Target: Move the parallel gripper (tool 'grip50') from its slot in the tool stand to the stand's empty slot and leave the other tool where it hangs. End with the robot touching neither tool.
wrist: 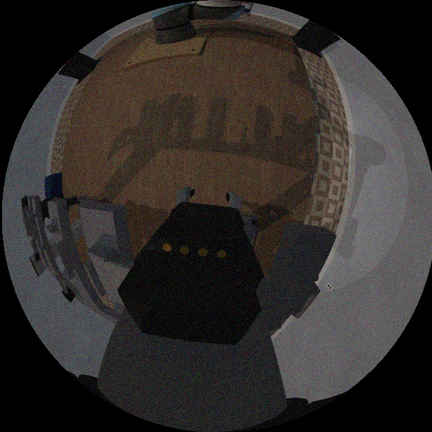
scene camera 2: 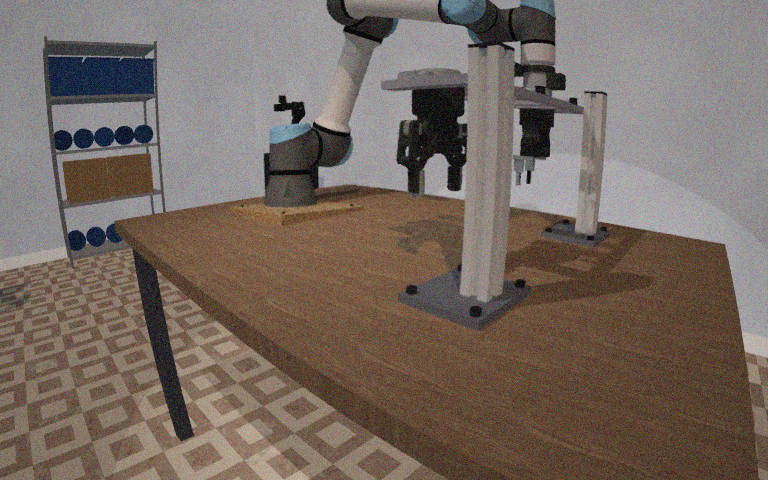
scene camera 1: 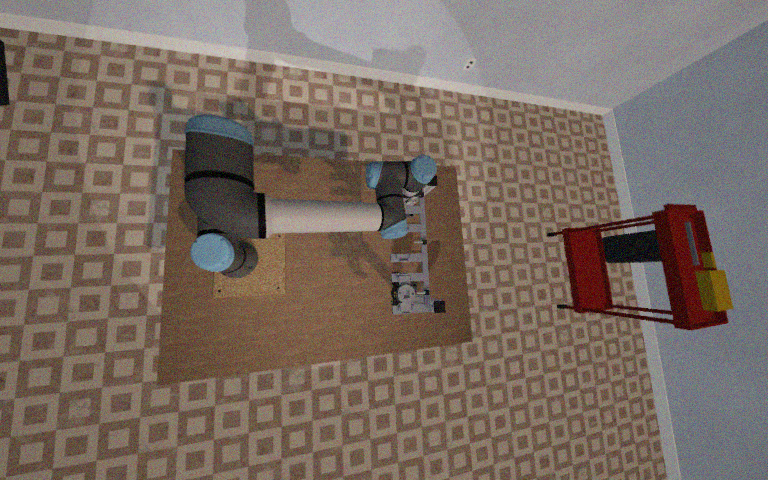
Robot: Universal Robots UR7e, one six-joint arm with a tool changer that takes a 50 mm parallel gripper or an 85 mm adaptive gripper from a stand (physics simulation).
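Pixels of known places: arm's base, origin of the base link: (scene camera 2: 290,204) (scene camera 1: 238,259).
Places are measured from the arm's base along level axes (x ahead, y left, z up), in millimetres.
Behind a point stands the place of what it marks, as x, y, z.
Observation:
The tool stand (scene camera 1: 424,266) @(672, -202, 271) (scene camera 2: 481,181) @(670, -359, 145) has two white posts and a grey top rail with forked slots. My parallel gripper grip50 (scene camera 2: 523,176) @(624, 55, 114) (wrist: 209,196), with a black body and light fingers, is at the end slot by the far post. Its fingers stand apart with nothing between them. The arm's wrist is directly above it; the frames do not show clearly whether the coupling is locked or the tool is fully seated. The other tool, the black adaptive gripper (scene camera 2: 438,133), hangs in the opposite end slot. In scene view 1, the middle slots hold no tool, and the arm hides the far slot.
The stand is on a brown wooden table (scene camera 1: 317,333) @(238, -381, -11) (scene camera 2: 351,294) @(519, -412, -11). The robot's base plate (scene camera 1: 249,285) @(24, -114, 8) (scene camera 2: 283,215) @(150, -173, 14) is on the same table. A red cart (scene camera 1: 589,268) is on the floor beyond the stand, and a shelf unit (scene camera 2: 101,48) is by the wall.

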